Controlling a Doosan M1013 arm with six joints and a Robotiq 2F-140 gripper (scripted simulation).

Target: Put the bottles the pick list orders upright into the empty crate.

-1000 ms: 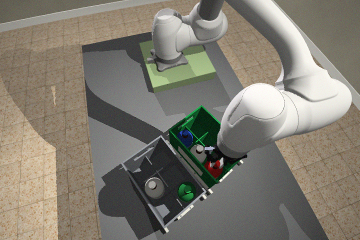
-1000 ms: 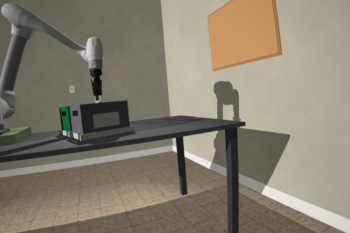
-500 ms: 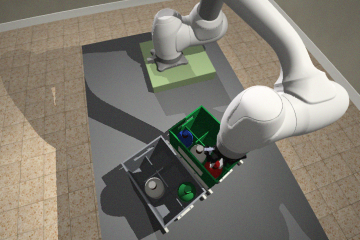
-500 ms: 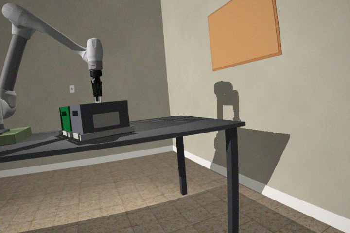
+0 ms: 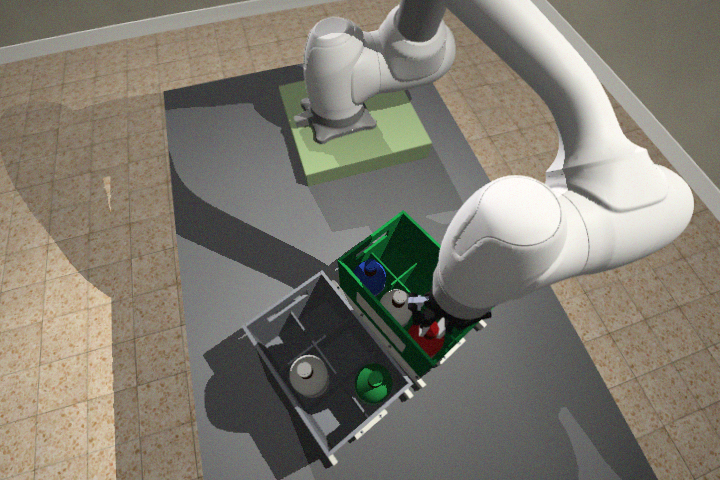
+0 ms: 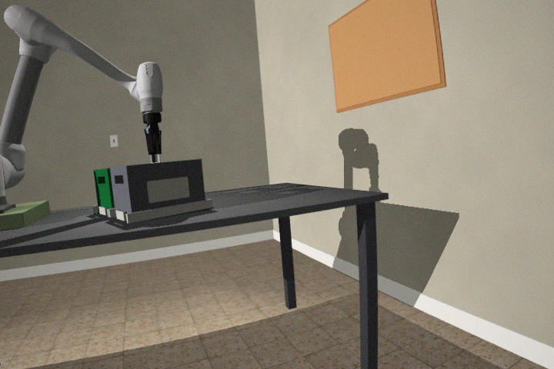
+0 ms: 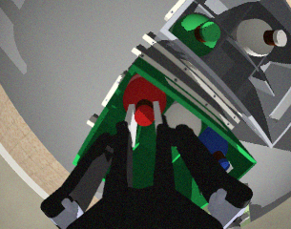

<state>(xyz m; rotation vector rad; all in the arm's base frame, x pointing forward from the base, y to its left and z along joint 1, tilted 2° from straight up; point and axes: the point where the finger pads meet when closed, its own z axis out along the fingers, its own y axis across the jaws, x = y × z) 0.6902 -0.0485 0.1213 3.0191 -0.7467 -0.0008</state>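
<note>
Now: the red bottle 80 mm below my hand. Round my hand: blue bottle (160 mm behind, 90 mm below, 60 mm to the right); then green bottle (130 mm to the right, 90 mm below, 50 mm ahead); then green crate (100 mm below, 100 mm behind, 10 mm to the left).
</note>
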